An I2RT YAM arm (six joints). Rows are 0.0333 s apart.
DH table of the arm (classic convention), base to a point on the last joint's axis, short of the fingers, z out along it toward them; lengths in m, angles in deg. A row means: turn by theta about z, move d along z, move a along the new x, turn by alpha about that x. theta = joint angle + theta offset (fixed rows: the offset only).
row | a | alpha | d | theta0
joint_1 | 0.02 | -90 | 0.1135 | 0
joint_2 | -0.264 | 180 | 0 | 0
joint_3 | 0.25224 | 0 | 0 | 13.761
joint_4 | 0.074 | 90 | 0 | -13.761
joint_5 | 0 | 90 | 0 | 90
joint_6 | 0 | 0 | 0.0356 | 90
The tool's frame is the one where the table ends.
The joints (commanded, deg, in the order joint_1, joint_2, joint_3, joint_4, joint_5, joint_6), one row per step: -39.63 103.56 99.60 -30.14 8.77 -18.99; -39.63 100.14 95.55 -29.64 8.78 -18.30; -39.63 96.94 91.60 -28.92 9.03 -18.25; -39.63 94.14 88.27 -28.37 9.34 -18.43; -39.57 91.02 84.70 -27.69 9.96 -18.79; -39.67 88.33 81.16 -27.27 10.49 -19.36; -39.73 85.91 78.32 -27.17 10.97 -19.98; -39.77 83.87 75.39 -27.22 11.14 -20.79; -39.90 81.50 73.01 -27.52 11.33 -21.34; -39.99 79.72 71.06 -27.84 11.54 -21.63; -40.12 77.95 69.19 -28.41 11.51 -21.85
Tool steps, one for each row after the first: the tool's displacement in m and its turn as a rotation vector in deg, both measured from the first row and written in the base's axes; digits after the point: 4 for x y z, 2 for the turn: -0.0116 0.0096 0.0003 0.45 -0.34 -0.39; -0.0226 0.0185 -0.0008 0.38 -0.26 -0.63; -0.0324 0.0264 -0.0018 0.14 -0.05 -0.78; -0.0431 0.0352 -0.0027 -0.47 0.23 -1.04; -0.0533 0.0424 -0.0072 -0.72 1.12 -1.26; -0.0624 0.0492 -0.0100 -1.05 1.95 -1.36; -0.0703 0.0553 -0.0162 -0.94 3.27 -1.07; -0.0795 0.0618 -0.0181 -1.10 3.94 -1.04; -0.0865 0.0669 -0.0209 -1.02 4.58 -1.12; -0.0936 0.0720 -0.0240 -0.69 5.23 -1.08
